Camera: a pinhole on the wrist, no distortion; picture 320 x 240 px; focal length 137.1 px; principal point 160.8 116.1 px. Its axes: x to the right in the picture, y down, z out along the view. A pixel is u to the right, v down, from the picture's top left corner.
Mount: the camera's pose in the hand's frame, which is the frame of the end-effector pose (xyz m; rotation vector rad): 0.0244 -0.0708 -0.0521 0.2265 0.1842 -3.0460
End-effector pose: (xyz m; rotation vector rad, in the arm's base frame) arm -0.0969 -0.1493 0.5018 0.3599 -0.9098 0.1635
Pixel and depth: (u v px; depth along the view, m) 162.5 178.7 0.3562
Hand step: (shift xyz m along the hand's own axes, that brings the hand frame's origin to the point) -0.0160 -0.2768 0.2785
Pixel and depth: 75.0 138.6 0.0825
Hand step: 0.0648 -0.0908 0.0352
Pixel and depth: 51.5 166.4 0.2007
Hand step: 0.1602 -0.1573 0.1609
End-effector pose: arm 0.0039 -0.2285 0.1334 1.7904 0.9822 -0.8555
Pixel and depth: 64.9 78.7 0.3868
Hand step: 0.2266 0.0045 0.3808
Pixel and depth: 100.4 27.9 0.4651
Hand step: 0.1333 0.1816 0.4697
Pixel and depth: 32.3 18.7 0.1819
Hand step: 0.1549 0.0465 0.1671
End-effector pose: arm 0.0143 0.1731 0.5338 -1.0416 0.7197 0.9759
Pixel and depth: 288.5 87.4 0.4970
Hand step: -0.5120 -0.0638 0.3773
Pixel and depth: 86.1 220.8 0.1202
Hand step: 0.0801 -0.1720 0.0654
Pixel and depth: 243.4 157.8 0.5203
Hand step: -0.3443 -0.3154 0.3931
